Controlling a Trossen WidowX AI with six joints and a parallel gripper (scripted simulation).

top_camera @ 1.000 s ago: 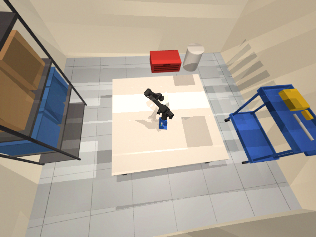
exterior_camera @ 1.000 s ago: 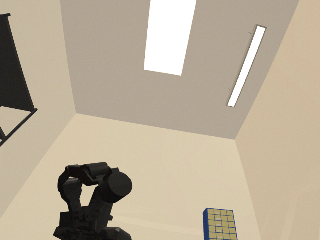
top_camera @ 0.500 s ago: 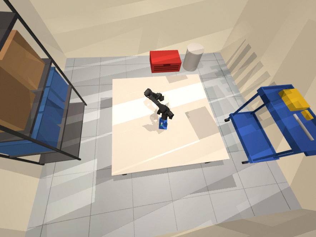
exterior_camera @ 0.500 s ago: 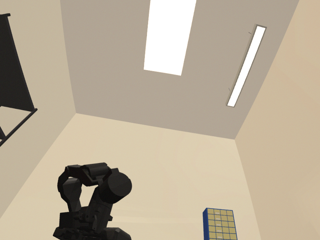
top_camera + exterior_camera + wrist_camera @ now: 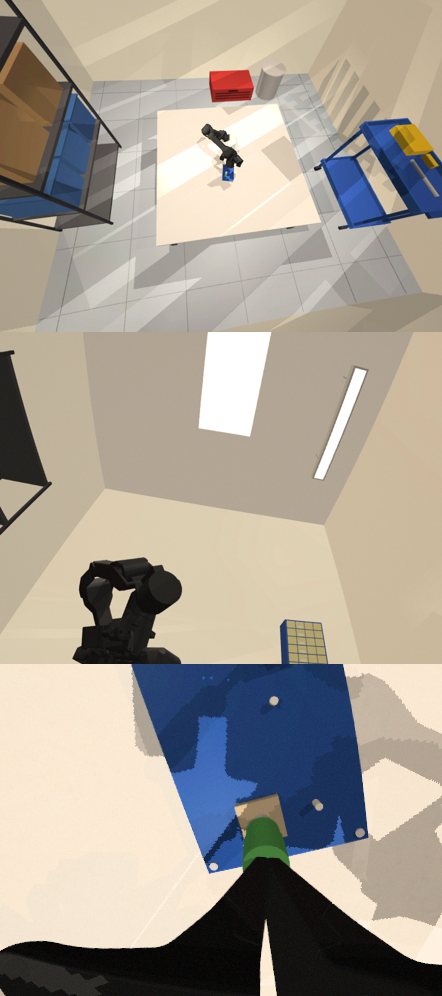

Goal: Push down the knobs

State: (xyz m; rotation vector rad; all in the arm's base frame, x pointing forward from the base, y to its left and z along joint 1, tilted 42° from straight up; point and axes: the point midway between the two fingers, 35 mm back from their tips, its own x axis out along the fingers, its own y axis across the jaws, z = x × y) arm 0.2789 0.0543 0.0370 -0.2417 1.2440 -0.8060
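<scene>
The green knob lies 20 mm below my gripper tip. Round my gripper tip: potentiometer with knob 80 mm ahead, 40 mm to the right, 10 mm below.
</scene>
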